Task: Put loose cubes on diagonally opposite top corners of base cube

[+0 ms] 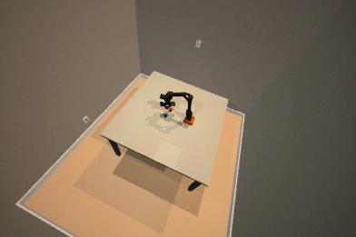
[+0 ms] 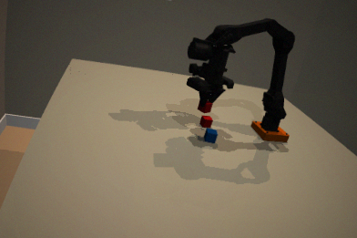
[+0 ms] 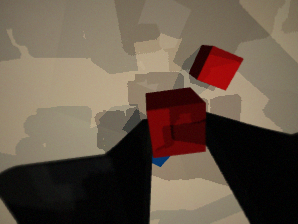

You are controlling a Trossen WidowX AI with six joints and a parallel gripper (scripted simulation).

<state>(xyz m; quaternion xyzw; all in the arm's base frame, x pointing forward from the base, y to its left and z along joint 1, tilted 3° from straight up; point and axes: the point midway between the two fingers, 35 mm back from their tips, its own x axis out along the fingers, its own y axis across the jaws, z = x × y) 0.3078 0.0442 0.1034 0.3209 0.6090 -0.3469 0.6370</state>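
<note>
My gripper tip is 3 cm past the blue cube, 6 cm to the right of it and 8 cm above it.
</note>
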